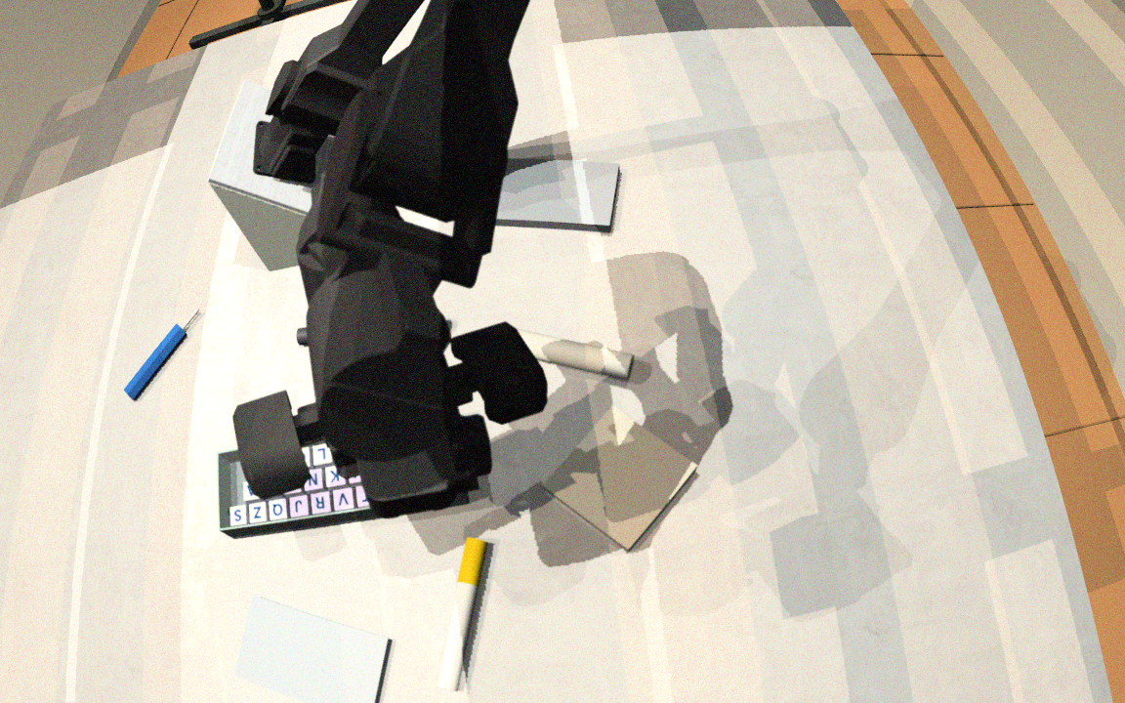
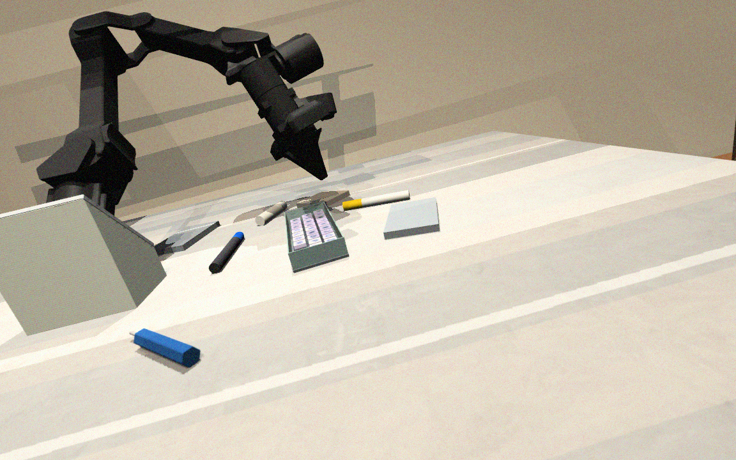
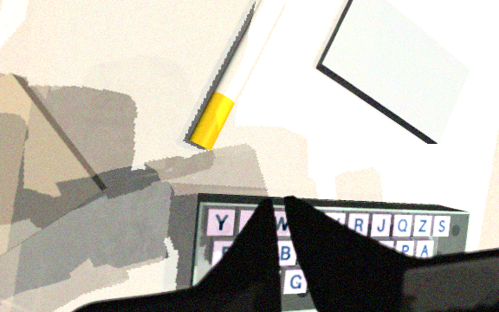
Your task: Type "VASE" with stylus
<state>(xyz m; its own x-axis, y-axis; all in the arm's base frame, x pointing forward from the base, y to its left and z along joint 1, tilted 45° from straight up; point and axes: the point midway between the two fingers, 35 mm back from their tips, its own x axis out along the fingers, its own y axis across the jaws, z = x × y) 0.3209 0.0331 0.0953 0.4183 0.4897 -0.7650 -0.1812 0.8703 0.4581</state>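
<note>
Now: the stylus 260 mm to the right of my gripper tip, 230 mm behind it and 60 mm below it. From my gripper tip the other things lie so: cream notepad 140 mm to the left, 70 mm below; grey pad 120 mm to the right, 100 mm ahead, 70 mm below; yellow-capped marker 70 mm ahead, 60 mm below, 10 mm to the left.
</note>
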